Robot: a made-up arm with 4 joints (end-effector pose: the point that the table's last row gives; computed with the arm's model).
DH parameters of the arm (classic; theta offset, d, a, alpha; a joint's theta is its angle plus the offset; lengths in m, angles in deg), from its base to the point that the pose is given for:
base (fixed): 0 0.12 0 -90
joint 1: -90 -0.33 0.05 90
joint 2: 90 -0.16 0.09 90
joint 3: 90 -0.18 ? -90
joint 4: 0 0.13 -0.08 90
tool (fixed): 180 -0.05 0 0
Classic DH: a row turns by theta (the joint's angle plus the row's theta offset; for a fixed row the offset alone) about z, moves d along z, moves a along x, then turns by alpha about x.
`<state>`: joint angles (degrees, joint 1 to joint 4).
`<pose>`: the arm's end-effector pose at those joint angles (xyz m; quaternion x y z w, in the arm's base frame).
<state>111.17 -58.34 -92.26 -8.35</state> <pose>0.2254 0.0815 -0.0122 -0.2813 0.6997 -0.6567 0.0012</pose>
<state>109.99 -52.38 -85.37 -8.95</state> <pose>0.1869 0.0919 0.0453 -0.2633 0.7202 -0.6372 0.0773</pose>
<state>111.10 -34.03 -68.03 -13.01</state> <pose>0.0510 0.0755 0.1797 -0.2450 0.7769 -0.5338 0.2268</pose>
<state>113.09 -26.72 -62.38 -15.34</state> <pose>0.0036 0.0509 0.2240 -0.2495 0.8015 -0.4803 0.2543</pose>
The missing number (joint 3, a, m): 0.37
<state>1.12 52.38 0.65 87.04</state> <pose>-0.1540 -0.4379 0.1448 -0.3135 -0.6097 0.3107 0.6584</pose>
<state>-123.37 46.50 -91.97 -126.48</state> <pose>0.3908 -0.1057 0.4322 0.6988 -0.2665 0.1534 0.6459</pose>
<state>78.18 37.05 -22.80 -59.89</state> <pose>-0.2810 -0.4037 0.3006 -0.3373 0.8455 -0.1355 0.3912</pose>
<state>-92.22 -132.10 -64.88 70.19</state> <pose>-0.3527 -0.4426 0.0230 0.7987 -0.2636 -0.0664 0.5368</pose>
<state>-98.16 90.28 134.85 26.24</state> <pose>-0.1278 -0.5194 0.5532 -0.6027 0.0657 0.3674 0.7053</pose>
